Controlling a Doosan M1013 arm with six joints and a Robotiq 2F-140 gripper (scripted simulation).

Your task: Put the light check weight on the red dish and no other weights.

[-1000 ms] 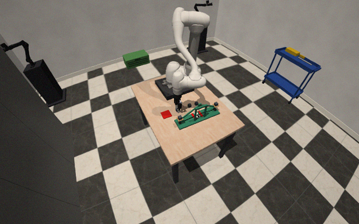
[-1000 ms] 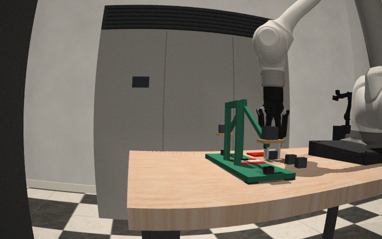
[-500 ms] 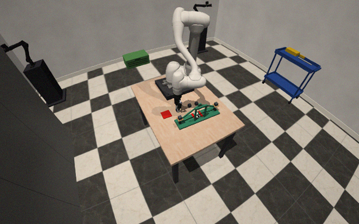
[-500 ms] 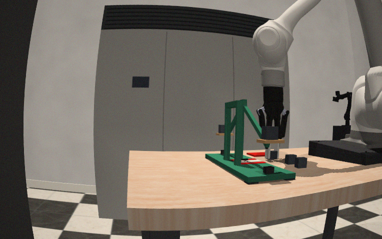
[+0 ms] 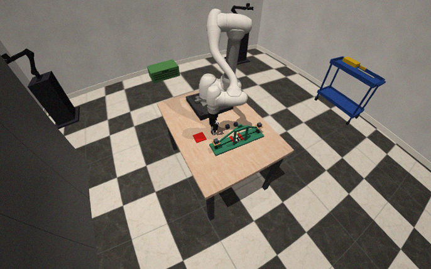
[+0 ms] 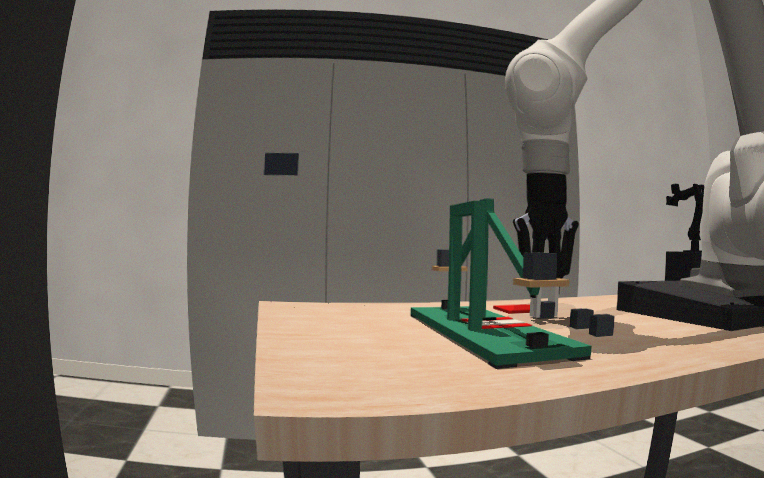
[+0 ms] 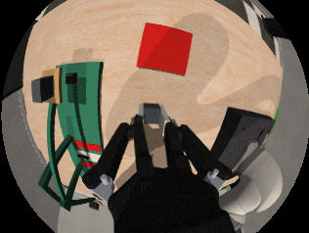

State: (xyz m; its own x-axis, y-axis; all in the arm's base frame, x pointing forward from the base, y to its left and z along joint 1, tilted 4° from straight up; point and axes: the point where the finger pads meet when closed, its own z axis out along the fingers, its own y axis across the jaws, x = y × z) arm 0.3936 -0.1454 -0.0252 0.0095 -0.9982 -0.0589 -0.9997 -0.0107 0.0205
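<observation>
Right now the flat red dish is 130 mm to the right of my hand, 30 mm below it and 10 mm behind it. Round my hand: green rocker balance: 170 mm ahead, 130 mm to the left, 60 mm above.
</observation>
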